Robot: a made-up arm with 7 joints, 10 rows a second.
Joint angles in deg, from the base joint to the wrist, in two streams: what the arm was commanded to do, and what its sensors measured. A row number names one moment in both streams.
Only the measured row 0 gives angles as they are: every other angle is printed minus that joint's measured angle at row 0.
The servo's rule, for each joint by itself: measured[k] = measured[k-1] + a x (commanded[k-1-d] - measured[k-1]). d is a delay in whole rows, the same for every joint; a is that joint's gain. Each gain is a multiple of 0.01, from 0.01 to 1. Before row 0 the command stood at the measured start. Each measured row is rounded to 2 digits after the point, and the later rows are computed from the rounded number. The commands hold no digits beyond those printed.
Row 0, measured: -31.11 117.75 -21.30 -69.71 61.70 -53.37 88.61
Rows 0 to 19, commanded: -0.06 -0.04 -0.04 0.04 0.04 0.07 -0.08; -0.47 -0.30 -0.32 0.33 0.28 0.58 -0.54; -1.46 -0.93 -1.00 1.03 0.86 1.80 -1.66; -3.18 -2.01 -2.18 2.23 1.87 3.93 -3.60; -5.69 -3.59 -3.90 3.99 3.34 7.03 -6.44; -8.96 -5.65 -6.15 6.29 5.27 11.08 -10.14; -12.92 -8.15 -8.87 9.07 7.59 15.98 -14.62; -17.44 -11.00 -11.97 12.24 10.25 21.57 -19.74; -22.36 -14.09 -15.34 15.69 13.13 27.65 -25.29; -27.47 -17.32 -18.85 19.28 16.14 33.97 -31.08; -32.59 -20.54 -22.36 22.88 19.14 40.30 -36.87; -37.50 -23.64 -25.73 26.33 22.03 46.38 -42.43; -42.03 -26.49 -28.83 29.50 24.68 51.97 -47.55; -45.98 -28.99 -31.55 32.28 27.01 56.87 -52.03; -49.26 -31.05 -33.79 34.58 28.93 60.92 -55.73; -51.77 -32.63 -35.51 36.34 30.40 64.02 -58.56; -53.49 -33.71 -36.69 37.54 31.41 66.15 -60.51; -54.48 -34.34 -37.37 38.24 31.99 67.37 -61.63; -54.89 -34.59 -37.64 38.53 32.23 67.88 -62.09; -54.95 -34.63 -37.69 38.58 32.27 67.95 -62.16
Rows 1 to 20, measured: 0.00 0.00 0.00 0.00 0.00 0.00 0.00; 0.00 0.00 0.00 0.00 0.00 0.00 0.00; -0.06 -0.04 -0.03 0.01 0.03 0.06 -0.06; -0.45 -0.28 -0.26 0.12 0.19 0.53 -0.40; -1.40 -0.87 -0.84 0.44 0.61 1.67 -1.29; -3.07 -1.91 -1.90 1.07 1.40 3.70 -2.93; -5.53 -3.44 -3.48 2.09 2.62 6.70 -5.42; -8.75 -5.45 -5.59 3.56 4.29 10.64 -8.77; -12.67 -7.91 -8.18 5.49 6.37 15.45 -12.92; -17.15 -10.72 -11.17 7.85 8.81 20.96 -17.76; -22.05 -13.79 -14.46 10.59 11.53 26.98 -23.11; -27.14 -17.00 -17.93 13.63 14.43 33.27 -28.77; -32.26 -20.22 -21.43 16.87 17.40 39.60 -34.52; -37.19 -23.33 -24.83 20.18 20.32 45.70 -40.14; -41.74 -26.21 -27.99 23.44 23.07 51.34 -45.40; -45.73 -28.74 -30.80 26.53 25.55 56.32 -50.11; -49.05 -30.84 -33.16 29.35 27.68 60.46 -54.10; -51.61 -32.47 -35.02 31.80 29.39 63.66 -57.27; -53.38 -33.60 -36.34 33.81 30.66 65.90 -59.57; -54.41 -34.27 -37.15 35.36 31.50 67.22 -61.03
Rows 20 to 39, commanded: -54.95 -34.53 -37.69 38.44 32.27 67.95 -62.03; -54.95 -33.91 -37.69 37.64 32.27 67.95 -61.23; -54.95 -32.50 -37.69 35.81 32.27 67.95 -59.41; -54.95 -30.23 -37.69 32.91 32.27 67.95 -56.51; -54.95 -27.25 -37.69 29.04 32.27 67.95 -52.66; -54.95 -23.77 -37.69 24.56 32.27 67.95 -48.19; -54.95 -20.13 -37.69 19.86 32.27 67.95 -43.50; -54.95 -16.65 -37.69 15.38 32.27 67.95 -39.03; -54.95 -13.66 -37.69 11.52 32.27 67.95 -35.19; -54.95 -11.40 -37.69 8.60 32.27 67.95 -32.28; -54.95 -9.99 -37.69 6.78 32.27 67.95 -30.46; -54.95 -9.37 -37.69 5.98 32.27 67.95 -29.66; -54.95 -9.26 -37.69 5.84 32.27 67.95 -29.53; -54.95 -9.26 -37.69 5.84 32.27 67.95 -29.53; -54.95 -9.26 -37.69 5.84 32.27 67.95 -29.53; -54.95 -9.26 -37.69 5.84 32.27 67.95 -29.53; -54.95 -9.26 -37.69 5.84 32.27 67.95 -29.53; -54.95 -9.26 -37.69 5.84 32.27 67.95 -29.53; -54.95 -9.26 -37.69 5.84 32.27 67.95 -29.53; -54.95 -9.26 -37.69 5.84 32.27 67.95 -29.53
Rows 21 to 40, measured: -54.86 -34.56 -37.54 36.47 31.96 67.81 -61.78; -54.94 -34.62 -37.66 37.21 32.16 67.94 -62.05; -54.95 -34.54 -37.68 37.64 32.23 67.95 -62.04; -54.95 -33.97 -37.69 37.64 32.26 67.95 -61.46; -54.95 -32.63 -37.69 37.00 32.27 67.95 -60.00; -54.95 -30.45 -37.69 35.57 32.27 67.95 -57.52; -54.95 -27.54 -37.69 33.28 32.27 67.95 -54.07; -54.95 -24.11 -37.69 30.23 32.27 67.95 -49.90; -54.95 -20.49 -37.69 26.60 32.27 67.95 -45.36; -54.95 -17.00 -37.69 22.67 32.27 67.95 -40.87; -54.95 -13.96 -37.69 18.77 32.27 67.95 -36.84; -54.95 -11.63 -37.69 15.21 32.27 67.95 -33.60; -54.95 -10.14 -37.69 12.26 32.27 67.95 -31.37; -54.95 -9.44 -37.69 10.06 32.27 67.95 -30.16; -54.95 -9.28 -37.69 8.58 32.27 67.95 -29.71; -54.95 -9.26 -37.69 7.62 32.27 67.95 -29.58; -54.95 -9.26 -37.69 7.00 32.27 67.95 -29.54; -54.95 -9.26 -37.69 6.59 32.27 67.95 -29.53; -54.95 -9.26 -37.69 6.33 32.27 67.95 -29.53; -54.95 -9.26 -37.69 6.16 32.27 67.95 -29.53
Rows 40 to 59, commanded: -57.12 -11.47 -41.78 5.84 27.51 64.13 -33.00; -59.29 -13.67 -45.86 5.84 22.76 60.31 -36.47; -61.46 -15.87 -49.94 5.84 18.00 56.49 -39.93; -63.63 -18.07 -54.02 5.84 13.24 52.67 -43.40; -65.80 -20.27 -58.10 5.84 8.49 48.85 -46.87; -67.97 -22.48 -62.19 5.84 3.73 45.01 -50.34; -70.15 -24.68 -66.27 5.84 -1.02 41.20 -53.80; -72.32 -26.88 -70.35 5.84 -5.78 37.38 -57.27; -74.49 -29.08 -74.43 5.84 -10.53 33.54 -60.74; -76.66 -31.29 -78.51 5.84 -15.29 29.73 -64.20; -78.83 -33.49 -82.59 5.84 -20.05 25.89 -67.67; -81.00 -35.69 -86.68 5.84 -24.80 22.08 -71.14; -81.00 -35.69 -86.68 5.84 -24.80 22.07 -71.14; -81.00 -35.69 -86.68 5.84 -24.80 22.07 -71.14; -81.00 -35.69 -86.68 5.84 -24.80 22.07 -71.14; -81.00 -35.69 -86.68 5.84 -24.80 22.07 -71.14; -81.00 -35.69 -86.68 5.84 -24.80 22.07 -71.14; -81.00 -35.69 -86.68 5.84 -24.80 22.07 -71.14; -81.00 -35.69 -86.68 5.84 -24.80 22.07 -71.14; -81.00 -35.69 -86.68 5.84 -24.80 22.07 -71.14
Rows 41 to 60, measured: -54.95 -9.26 -37.69 6.05 32.27 67.95 -29.53; -54.95 -9.26 -37.69 5.98 32.27 67.95 -29.53; -56.99 -11.27 -40.92 5.93 29.27 64.51 -31.99; -59.15 -13.45 -44.82 5.90 25.17 60.73 -35.17; -61.32 -15.65 -48.86 5.88 20.65 56.91 -38.55; -63.49 -17.85 -52.94 5.87 15.98 53.09 -41.99; -65.66 -20.05 -57.02 5.86 11.26 49.27 -45.45; -67.83 -22.26 -61.10 5.85 6.52 45.44 -48.92; -70.01 -24.46 -65.18 5.85 1.77 41.62 -52.38; -72.18 -26.66 -69.26 5.85 -2.99 37.80 -55.85; -74.35 -28.86 -73.34 5.85 -7.74 33.97 -59.32; -76.52 -31.07 -77.42 5.85 -12.50 30.15 -62.78; -78.69 -33.27 -81.50 5.85 -17.26 26.32 -66.25; -80.86 -35.47 -85.59 5.85 -22.01 22.50 -69.72; -80.99 -35.67 -86.45 5.85 -23.77 22.11 -70.73; -81.00 -35.69 -86.63 5.85 -24.42 22.07 -71.02; -81.00 -35.69 -86.67 5.85 -24.66 22.07 -71.11; -81.00 -35.69 -86.68 5.85 -24.75 22.07 -71.13; -81.00 -35.69 -86.68 5.85 -24.78 22.07 -71.14; -81.00 -35.69 -86.68 5.85 -24.79 22.07 -71.14
